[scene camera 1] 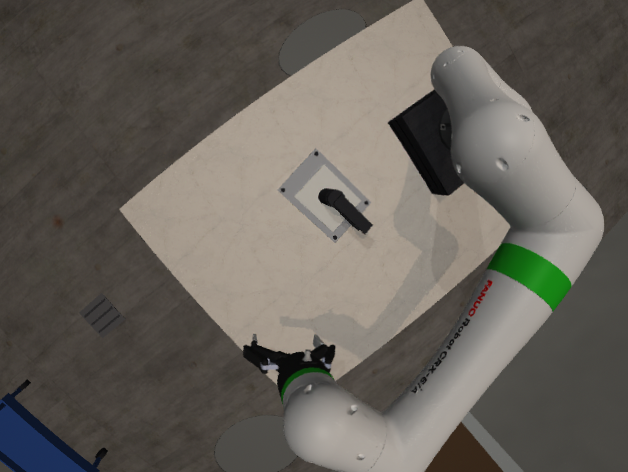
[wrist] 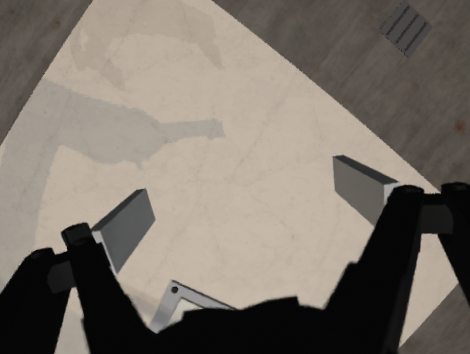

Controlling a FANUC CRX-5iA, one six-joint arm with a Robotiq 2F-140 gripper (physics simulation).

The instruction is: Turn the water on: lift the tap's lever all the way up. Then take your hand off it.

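Places are measured from the arm's base along level axes (x ahead, y left, z up), in centimetres.
Pixels of known places: gripper, fingertip midpoint: [scene camera 1: 285, 339] [wrist: 240, 189].
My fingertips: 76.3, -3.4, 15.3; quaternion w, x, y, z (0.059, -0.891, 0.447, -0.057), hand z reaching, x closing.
Ahead of a thing's pixels: the offset from my fingertips to its top centre, as dx, dy, dz. "spot": to the spot under its first point. Level surfaces: height alone.
The black tap @(spot: -33.3, -12.9, -11.4) [scene camera 1: 329, 196] stands on a grey-rimmed plate @(-34.1, -11.1, -24.9) [scene camera 1: 308, 214] [wrist: 163, 308] near the middle of the table. A long black bar @(-34.1, -6.2, -10.5) [scene camera 1: 356, 218] reaches from its top toward the lower right in the scene view. Seen from above, it is hard to tell lever from spout, or how far the lever is raised. My gripper [scene camera 1: 285, 339] [wrist: 240, 189] is wide open, with no object between its fingers. It is over the table's lower corner in the scene view, well apart from the tap. In the wrist view a corner of the plate shows; the tap does not show there.
The pale table @(dz -26.1) [scene camera 1: 218, 203] [wrist: 270, 225] carries the robot's black base [scene camera 1: 418, 147] at the right in the scene view. The arm [scene camera 1: 472, 324] bends around the table's right side. A blue cart-like object [scene camera 1: 35, 436] is on the floor at the lower left.
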